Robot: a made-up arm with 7 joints. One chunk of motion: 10 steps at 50 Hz.
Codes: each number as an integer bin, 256 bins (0 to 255) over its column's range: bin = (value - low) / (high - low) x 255, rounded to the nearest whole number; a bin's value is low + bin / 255 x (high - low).
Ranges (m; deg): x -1.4..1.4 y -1.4..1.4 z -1.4..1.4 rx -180..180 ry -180..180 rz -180..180
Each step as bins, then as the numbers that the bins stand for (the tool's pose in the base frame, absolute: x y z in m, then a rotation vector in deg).
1 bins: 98 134 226 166 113 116
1 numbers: -0.3239 0.0714 1.0816 54.35 -20.47 -16.24
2 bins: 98 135 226 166 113 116
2 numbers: -0.3239 0.0824 1.0816 54.35 -20.47 -16.24
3 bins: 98 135 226 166 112 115
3 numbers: -0.3239 0.0824 1.0816 54.35 -21.88 -17.65
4 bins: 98 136 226 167 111 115
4 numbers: -0.3239 0.0933 1.0816 55.76 -23.29 -17.65
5 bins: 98 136 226 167 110 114
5 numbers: -0.3239 0.0933 1.0816 55.76 -24.71 -19.06
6 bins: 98 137 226 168 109 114
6 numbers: -0.3239 0.1043 1.0816 57.18 -26.12 -19.06
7 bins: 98 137 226 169 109 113
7 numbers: -0.3239 0.1043 1.0816 58.59 -26.12 -20.47
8 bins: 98 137 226 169 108 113
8 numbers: -0.3239 0.1043 1.0816 58.59 -27.53 -20.47
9 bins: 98 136 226 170 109 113
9 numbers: -0.3239 0.0933 1.0816 60.00 -26.12 -20.47
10 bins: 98 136 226 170 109 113
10 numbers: -0.3239 0.0933 1.0816 60.00 -26.12 -20.47
